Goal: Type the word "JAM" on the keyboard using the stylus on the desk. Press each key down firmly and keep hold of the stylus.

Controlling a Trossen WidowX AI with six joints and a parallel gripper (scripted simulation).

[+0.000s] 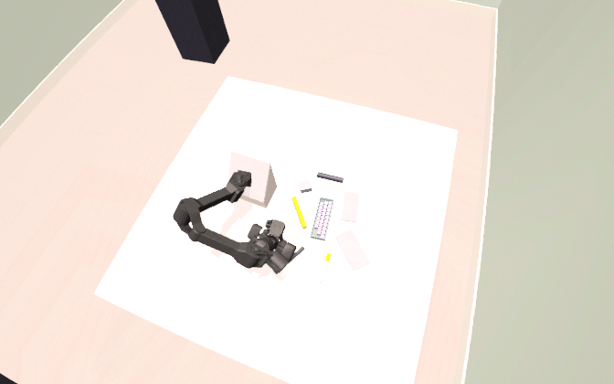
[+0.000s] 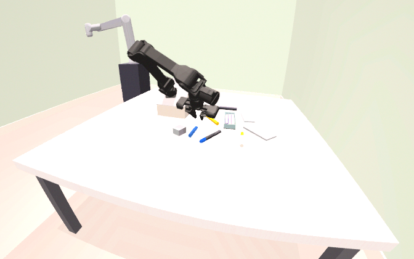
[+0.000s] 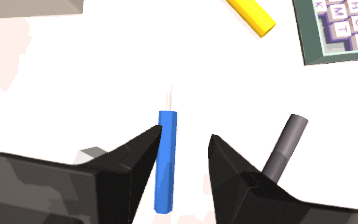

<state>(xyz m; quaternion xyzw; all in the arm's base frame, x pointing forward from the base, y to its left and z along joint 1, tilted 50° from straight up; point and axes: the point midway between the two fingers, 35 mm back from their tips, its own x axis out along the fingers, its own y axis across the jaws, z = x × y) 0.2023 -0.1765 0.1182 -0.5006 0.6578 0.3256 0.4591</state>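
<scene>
Now: gripper tip 2 cm past the blue stylus, 1 cm to the right of it and 6 cm above it. Round my gripper tip: blue-capped pen (5 cm ahead, 7 cm to the right, 6 cm below); then yellow marker (4 cm ahead, 15 cm to the left, 5 cm below); then grey stylus tip (2 cm behind, 4 cm to the left, 6 cm below).
</scene>
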